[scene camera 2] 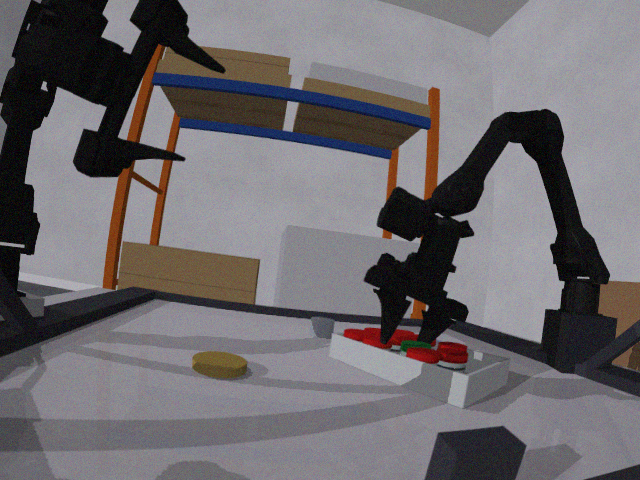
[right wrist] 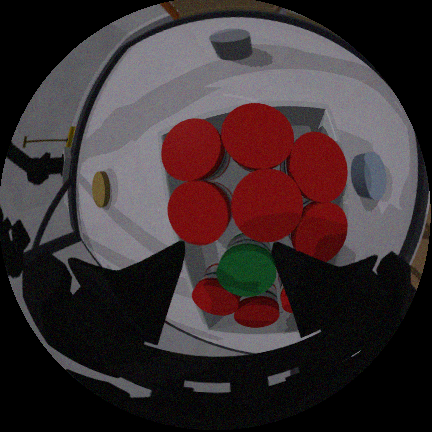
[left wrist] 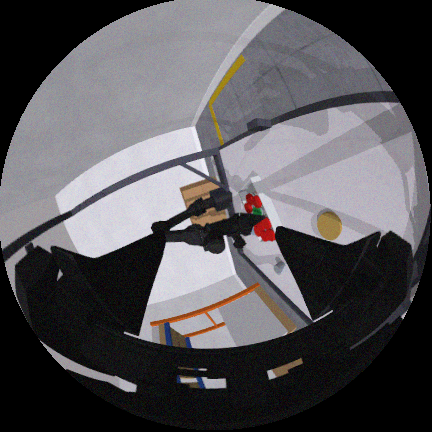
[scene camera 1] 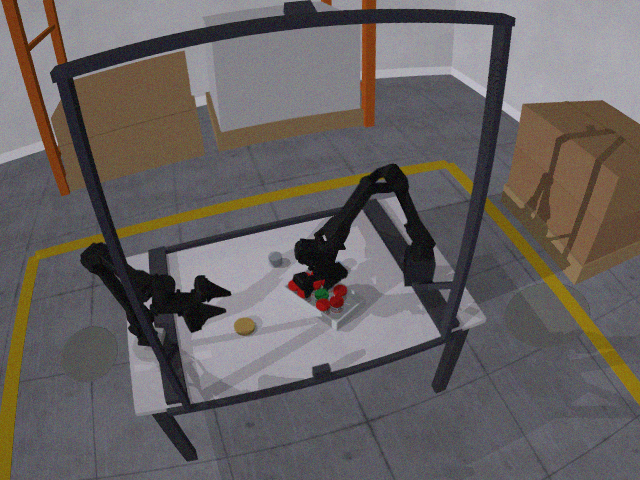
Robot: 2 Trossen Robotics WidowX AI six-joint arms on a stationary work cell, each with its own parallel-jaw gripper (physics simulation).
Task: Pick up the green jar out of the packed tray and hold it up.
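Frame: origin at the left arm's base, x ahead, y down, z left, level; millimetres.
Seen in the pictures: left gripper, between the fingertips: (scene camera 2: pixel 203 114) (left wrist: pixel 221 234) (scene camera 1: pixel 228 302); right gripper, between the fingertips: (scene camera 2: pixel 400 348) (right wrist: pixel 229 247) (left wrist: pixel 261 215) (scene camera 1: pixel 315 295); left arm's base, origin of its link: (right wrist: pixel 61 164); right arm's base, origin of its link: (scene camera 2: pixel 579 313) (left wrist: pixel 212 201) (scene camera 1: pixel 420 254).
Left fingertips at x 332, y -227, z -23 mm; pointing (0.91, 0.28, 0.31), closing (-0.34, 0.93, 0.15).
Pixels of each thing's top centre, then the offset from my left fingertips to it.
- green jar, centre of its top: (right wrist: pixel 245 276) (scene camera 2: pixel 416 343) (scene camera 1: pixel 321 293) (left wrist: pixel 255 212) dy +225, dx +244, dz +245 mm
- pale tray, centre of its top: (right wrist: pixel 263 266) (scene camera 2: pixel 419 347) (scene camera 1: pixel 323 292) (left wrist: pixel 255 213) dy +233, dx +251, dz +257 mm
- yellow disc, centre of its top: (scene camera 2: pixel 219 359) (right wrist: pixel 97 189) (left wrist: pixel 327 226) (scene camera 1: pixel 244 325) dy +261, dx -10, dz +131 mm
- grey cylinder, centre of its top: (right wrist: pixel 228 34) (scene camera 2: pixel 322 319) (scene camera 1: pixel 275 255) (left wrist: pixel 276 269) dy +238, dx +73, dz +443 mm
- blue-grey cylinder, centre of its top: (right wrist: pixel 376 175) dy +249, dx +297, dz +403 mm
The green jar (scene camera 1: pixel 321 293) (scene camera 2: pixel 416 346) (left wrist: pixel 257 211) (right wrist: pixel 246 270) stands among several red-lidded jars (scene camera 1: pixel 340 290) (scene camera 2: pixel 423 354) (right wrist: pixel 267 205) in the pale tray (scene camera 1: pixel 336 323) (scene camera 2: pixel 367 360). My right gripper (scene camera 1: pixel 314 285) (scene camera 2: pixel 404 341) (right wrist: pixel 229 247) is open and points down low over the tray, its fingertips at about lid height. In the right wrist view the green lid shows between the fingers, closer to the finger on the picture's right. The jar's body is mostly hidden. My left gripper (scene camera 1: pixel 227 302) (scene camera 2: pixel 204 114) is wide open and empty, raised well away from the tray.
A yellow disc (scene camera 1: pixel 244 326) (scene camera 2: pixel 219 364) (left wrist: pixel 329 225) (right wrist: pixel 101 189) lies between the left gripper and the tray. A grey cylinder (scene camera 1: pixel 275 258) (scene camera 2: pixel 323 327) (right wrist: pixel 231 44) stands behind the tray. A blue-grey cylinder (right wrist: pixel 369 176) is beside the tray. Red jars crowd the green one.
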